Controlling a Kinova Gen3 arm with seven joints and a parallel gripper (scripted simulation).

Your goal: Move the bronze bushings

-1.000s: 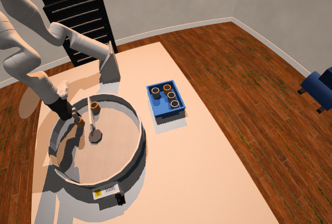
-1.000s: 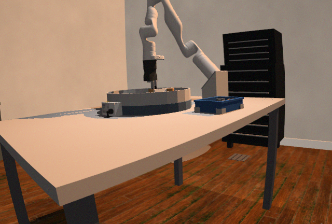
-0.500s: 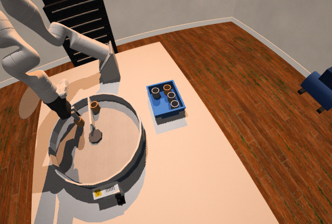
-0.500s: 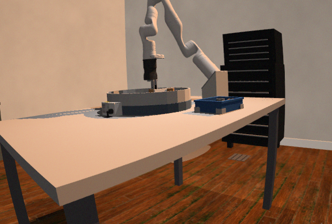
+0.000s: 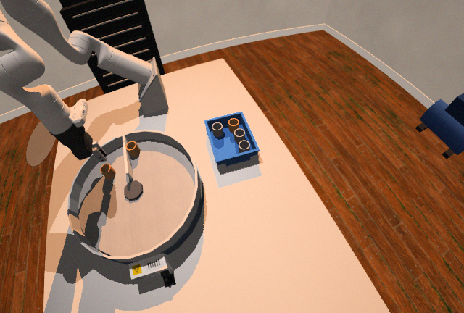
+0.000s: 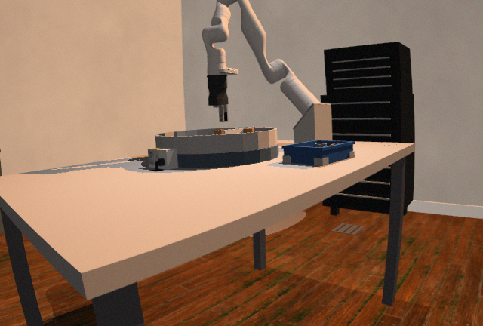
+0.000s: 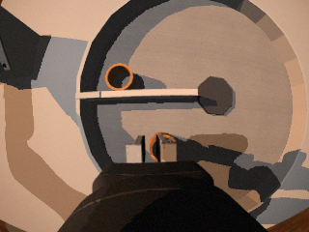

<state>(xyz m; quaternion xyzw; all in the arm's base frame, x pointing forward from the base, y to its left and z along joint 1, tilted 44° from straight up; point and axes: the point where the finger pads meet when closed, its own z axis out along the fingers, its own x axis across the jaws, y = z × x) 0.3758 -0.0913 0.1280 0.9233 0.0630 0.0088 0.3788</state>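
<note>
My hand is 420 mm to the right of the blue crate, 110 mm above it and 30 mm past it. Round my hand: turntable disc (100 mm ahead, 90 mm below, 70 mm to the left).
</note>
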